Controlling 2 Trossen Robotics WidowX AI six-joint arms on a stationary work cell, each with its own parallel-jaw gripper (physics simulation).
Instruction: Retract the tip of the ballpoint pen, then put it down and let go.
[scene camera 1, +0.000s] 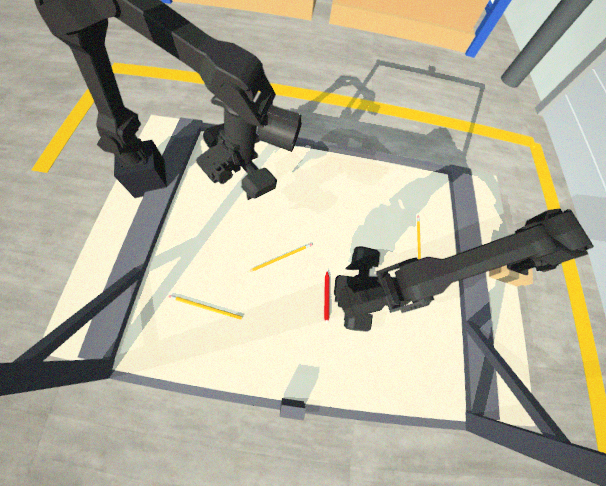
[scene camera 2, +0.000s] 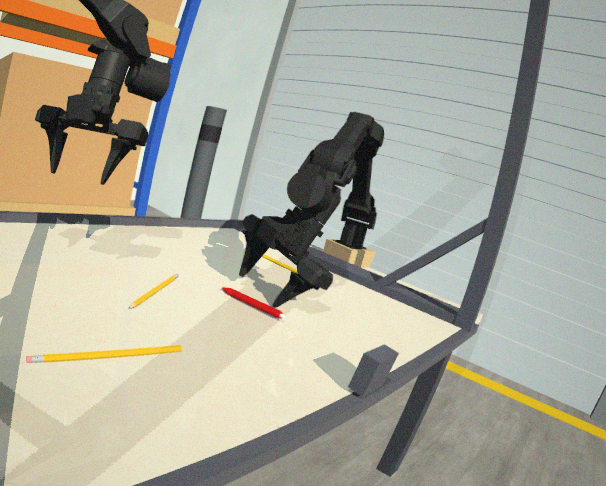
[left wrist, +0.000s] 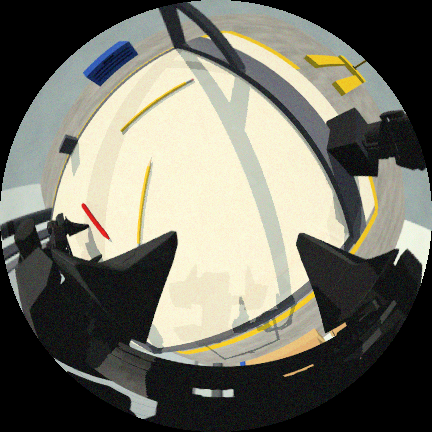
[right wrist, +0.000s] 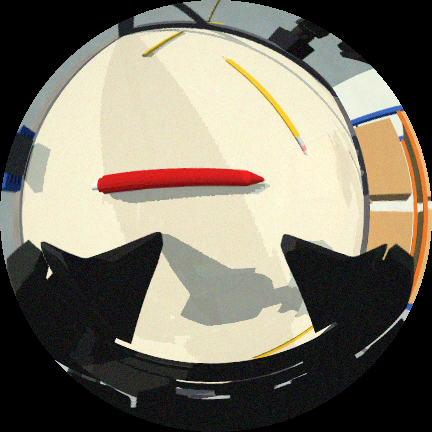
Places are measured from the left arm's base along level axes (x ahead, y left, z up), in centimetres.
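Pixels of known places: left gripper, fingertip midpoint: (scene camera 1: 237, 185) (scene camera 2: 76, 178) (left wrist: 240, 238); right gripper, fingertip midpoint: (scene camera 2: 256, 291) (left wrist: 94, 239) (right wrist: 224, 240); left arm's base at its link origin: (scene camera 1: 133, 157) (left wrist: 368, 140); right arm's base at its link origin: (scene camera 2: 351, 245).
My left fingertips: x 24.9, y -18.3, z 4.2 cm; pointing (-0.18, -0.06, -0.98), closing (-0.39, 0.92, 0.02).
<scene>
Ahead of a thing's pixels: the offset from my left fingertips to its top centre. Level surfaces: height alone.
The red ballpoint pen @(dx +15.2, dy -27.6, dz -13.1 cm) (scene camera 1: 326, 296) (scene camera 2: 253, 302) (left wrist: 95, 221) (right wrist: 180, 179) lies flat on the pale table top @(dz -14.8 cm) (scene camera 1: 384, 374). In the right wrist view it lies crosswise beyond the fingertips, its tapered end at the right and a small pale button at the left end. Its clip does not show clearly. My right gripper (scene camera 1: 354, 291) (scene camera 2: 259, 290) (right wrist: 224, 240) is open and empty, low and close beside the pen, its fingers spaced along the pen's length. My left gripper (scene camera 2: 78, 178) (left wrist: 240, 238) is open and empty, high over the far left part of the table.
One yellow pencil @(dx +6.2, dy -14.7, dz -14.0 cm) (scene camera 1: 280, 257) (scene camera 2: 153, 291) (right wrist: 270, 100) lies left of the pen, another @(dx -14.6, dy -22.4, dz -14.1 cm) (scene camera 1: 207, 306) (scene camera 2: 103, 353) (left wrist: 157, 102) farther left, and a third @(dx +45.9, dy -21.0, dz -14.1 cm) (scene camera 1: 419, 237) (scene camera 2: 278, 263) behind the right arm. A grey block @(dx +0.0, dy -49.1, dz -9.1 cm) (scene camera 1: 292, 409) (scene camera 2: 373, 372) stands at the table's near edge.
</scene>
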